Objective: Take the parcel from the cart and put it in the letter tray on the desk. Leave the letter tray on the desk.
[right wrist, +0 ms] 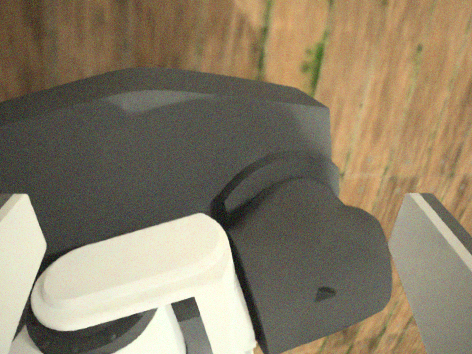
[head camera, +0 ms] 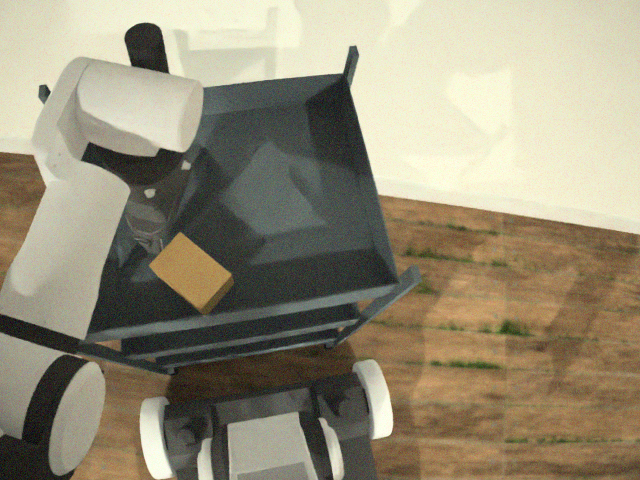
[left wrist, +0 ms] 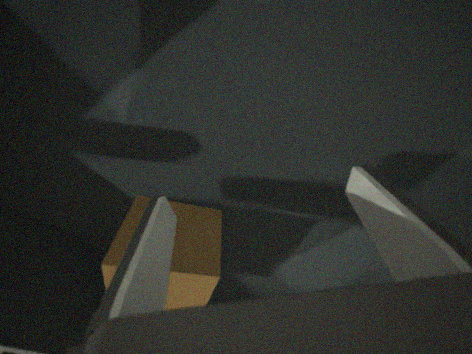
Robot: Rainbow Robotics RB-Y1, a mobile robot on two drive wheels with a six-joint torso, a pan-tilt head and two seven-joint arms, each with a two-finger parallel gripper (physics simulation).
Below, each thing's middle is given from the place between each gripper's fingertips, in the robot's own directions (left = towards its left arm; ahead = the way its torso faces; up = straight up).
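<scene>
I see the parcel (head camera: 193, 274), which is 190 mm above my right hand, 520 mm ahead of it and 420 mm to the left of it. My left hand, meanwhile, is 90 mm past the parcel and 40 mm to the left of it.
</scene>
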